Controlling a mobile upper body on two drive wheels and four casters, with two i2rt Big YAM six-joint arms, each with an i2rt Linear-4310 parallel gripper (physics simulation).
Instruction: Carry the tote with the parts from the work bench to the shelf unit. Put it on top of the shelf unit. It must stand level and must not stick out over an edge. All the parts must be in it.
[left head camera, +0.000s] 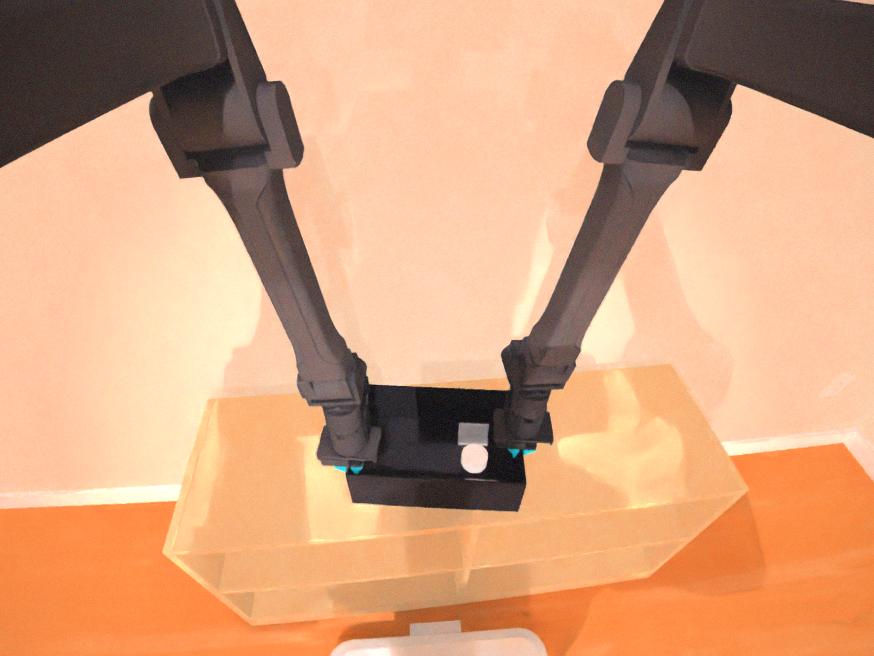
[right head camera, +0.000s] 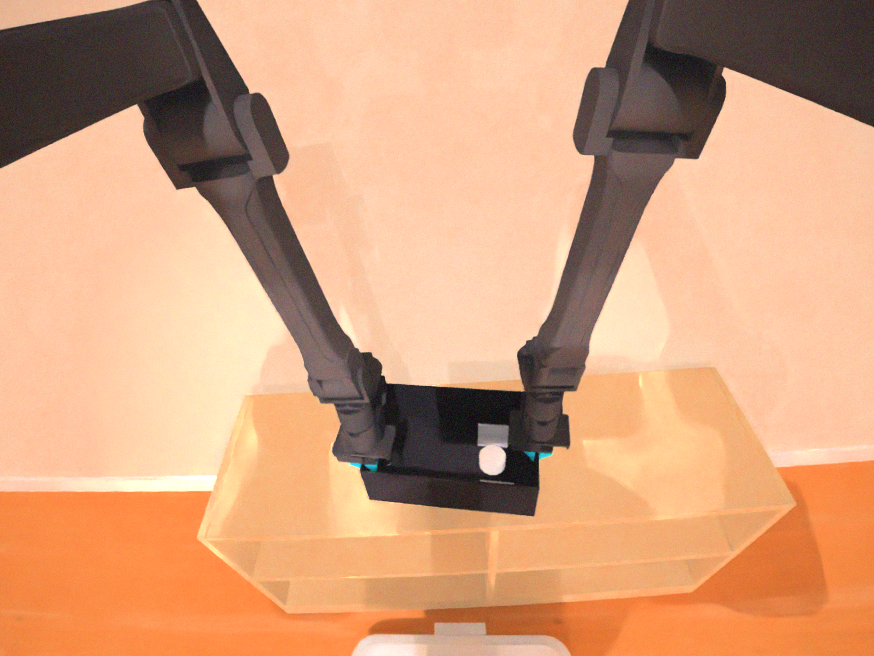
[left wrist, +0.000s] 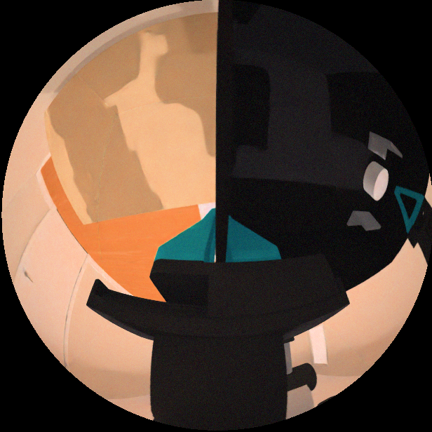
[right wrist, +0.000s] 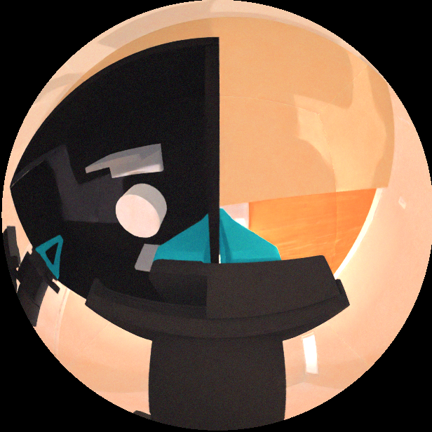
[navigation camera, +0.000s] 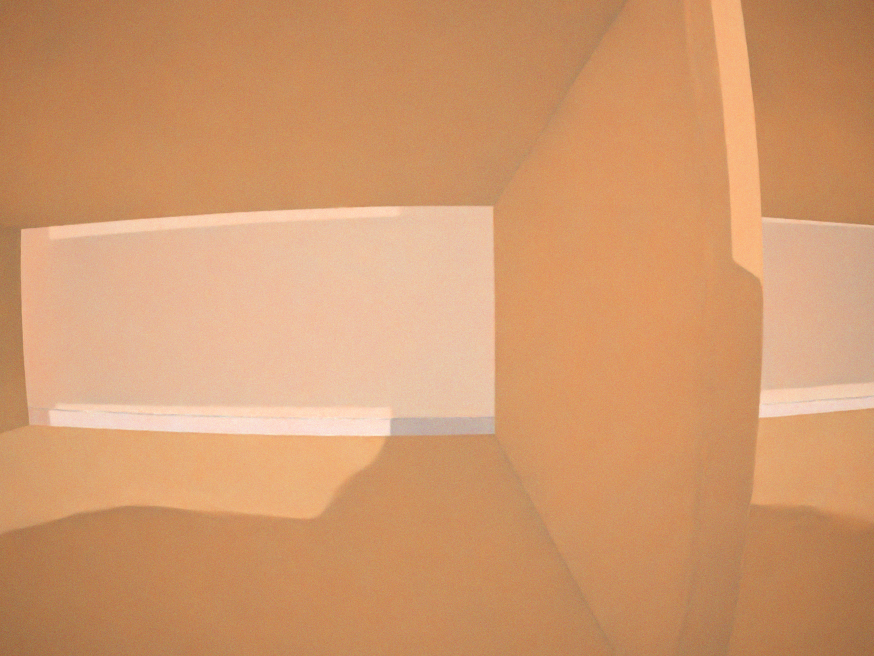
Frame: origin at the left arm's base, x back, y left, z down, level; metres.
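Seen in the pictures: left gripper, fingertip midpoint: (left head camera: 356, 472) (right head camera: 374, 469); right gripper, fingertip midpoint: (left head camera: 515, 454) (right head camera: 534, 457).
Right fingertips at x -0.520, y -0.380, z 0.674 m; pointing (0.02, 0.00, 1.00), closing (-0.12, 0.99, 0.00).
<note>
Offsets run from my right fingertips to a thing's top centre.
The black tote @(dx -0.017, dy +0.148, dz -0.077 m) (left head camera: 437, 452) is at the middle of the top of the translucent tan shelf unit (left head camera: 621, 452), a little skewed; I cannot tell whether it rests on it. Inside lie a white cylinder @(dx -0.005, dy +0.077, dz +0.000 m) (left head camera: 474, 458), a grey block @(dx -0.055, dy +0.073, dz -0.013 m) (left head camera: 472, 432) and a small grey piece (right wrist: 144, 257). My left gripper (left head camera: 347, 467) is shut on the tote's thin left wall, which shows between the teal fingertips in the left wrist view (left wrist: 216, 241). My right gripper (left head camera: 520, 452) is shut on the right wall in the same way, as the right wrist view (right wrist: 214, 241) shows.
The shelf unit (right head camera: 649, 452) stands on an orange floor against a pale wall. My white base (left head camera: 437, 638) is just in front of it. The navigation view shows a shelf divider @(dx -0.104, dy +0.082, dz +0.410 m) (navigation camera: 621, 353) close up.
</note>
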